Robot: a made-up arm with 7 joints. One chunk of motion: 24 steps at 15 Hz.
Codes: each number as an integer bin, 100 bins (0 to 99) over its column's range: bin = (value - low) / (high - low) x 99, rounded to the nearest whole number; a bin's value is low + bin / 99 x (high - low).
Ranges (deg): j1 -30..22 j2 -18..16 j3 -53..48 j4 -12..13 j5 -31..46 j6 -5..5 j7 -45..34
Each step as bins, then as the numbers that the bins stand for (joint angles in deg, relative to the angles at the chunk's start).
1 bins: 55 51 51 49 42 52 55
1 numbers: -1.11 -0.48 -0.97 0.37 1.67 0.25 -1.11
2 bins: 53 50 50 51 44 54 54
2 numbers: -2.16 -0.83 -1.99 0.88 3.22 0.45 -1.91
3 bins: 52 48 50 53 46 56 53
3 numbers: -2.69 -1.52 -1.99 1.38 4.78 0.66 -2.71
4 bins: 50 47 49 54 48 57 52
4 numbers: -3.74 -1.86 -3.01 1.64 6.33 0.76 -3.51
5 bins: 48 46 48 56 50 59 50
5 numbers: -4.79 -2.20 -4.03 2.14 7.89 0.96 -5.10
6 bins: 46 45 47 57 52 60 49
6 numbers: -5.84 -2.55 -5.05 2.39 9.44 1.06 -5.90
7 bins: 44 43 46 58 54 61 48
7 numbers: -6.89 -3.23 -6.07 2.65 11.00 1.16 -6.70
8 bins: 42 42 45 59 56 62 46
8 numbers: -7.94 -3.58 -7.09 2.90 12.56 1.26 -8.29
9 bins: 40 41 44 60 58 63 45
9 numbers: -8.99 -3.92 -8.11 3.15 14.11 1.36 -9.09
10 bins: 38 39 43 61 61 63 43
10 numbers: -10.04 -4.61 -9.13 3.40 16.44 1.36 -10.69
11 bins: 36 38 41 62 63 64 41
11 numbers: -11.09 -4.95 -11.17 3.66 18.00 1.46 -12.28
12 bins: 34 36 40 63 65 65 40
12 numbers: -12.14 -5.64 -12.19 3.91 19.56 1.57 -13.08
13 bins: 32 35 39 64 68 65 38
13 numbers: -13.19 -5.98 -13.21 4.16 21.89 1.57 -14.68
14 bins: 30 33 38 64 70 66 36
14 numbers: -14.24 -6.67 -14.23 4.16 23.44 1.67 -16.27
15 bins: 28 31 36 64 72 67 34
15 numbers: -15.29 -7.35 -16.27 4.16 25.00 1.77 -17.87
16 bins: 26 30 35 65 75 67 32
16 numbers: -16.34 -7.70 -17.29 4.41 27.33 1.77 -19.46
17 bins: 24 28 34 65 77 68 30
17 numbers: -17.39 -8.38 -18.31 4.41 28.89 1.87 -21.06
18 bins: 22 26 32 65 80 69 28
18 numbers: -18.44 -9.07 -20.35 4.41 31.22 1.97 -22.66
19 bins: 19 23 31 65 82 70 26
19 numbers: -20.02 -10.10 -21.37 4.41 32.78 2.07 -24.25
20 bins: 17 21 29 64 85 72 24
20 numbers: -21.07 -10.79 -23.41 4.16 35.11 2.27 -25.85
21 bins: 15 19 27 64 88 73 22
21 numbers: -22.12 -11.47 -25.45 4.16 37.44 2.37 -27.44
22 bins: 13 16 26 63 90 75 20
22 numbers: -23.17 -12.51 -26.47 3.91 39.00 2.58 -29.04
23 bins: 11 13 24 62 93 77 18
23 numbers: -24.22 -13.54 -28.52 3.66 41.33 2.78 -30.64
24 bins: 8 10 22 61 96 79 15
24 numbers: -25.80 -14.57 -30.56 3.40 43.67 2.98 -33.03
